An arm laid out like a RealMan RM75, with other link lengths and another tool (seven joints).
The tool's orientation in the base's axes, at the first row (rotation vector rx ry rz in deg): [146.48, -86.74, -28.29]
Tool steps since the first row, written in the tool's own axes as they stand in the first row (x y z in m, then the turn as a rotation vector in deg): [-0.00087, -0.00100, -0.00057, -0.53, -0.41, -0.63]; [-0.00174, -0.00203, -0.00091, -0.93, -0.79, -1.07]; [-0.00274, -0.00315, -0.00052, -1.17, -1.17, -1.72]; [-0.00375, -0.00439, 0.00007, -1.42, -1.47, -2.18]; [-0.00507, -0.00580, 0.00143, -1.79, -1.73, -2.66]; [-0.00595, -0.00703, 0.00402, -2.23, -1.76, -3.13]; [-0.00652, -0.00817, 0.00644, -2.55, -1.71, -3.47]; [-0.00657, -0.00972, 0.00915, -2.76, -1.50, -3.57]
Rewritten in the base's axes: [0.00064, 0.00122, 0.00045, 0.32, 0.63, 0.59]; [0.00122, 0.00246, 0.00067, 0.61, 1.14, 0.98]; [0.00157, 0.00390, 0.00021, 1.04, 1.50, 1.54]; [0.00195, 0.00541, -0.00047, 1.33, 1.84, 1.94]; [0.00207, 0.00733, -0.00185, 1.55, 2.26, 2.40]; [0.00181, 0.00883, -0.00443, 1.54, 2.63, 2.93]; [0.00168, 0.01002, -0.00690, 1.47, 2.87, 3.33]; [0.00201, 0.01097, -0.00985, 1.24, 2.94, 3.52]
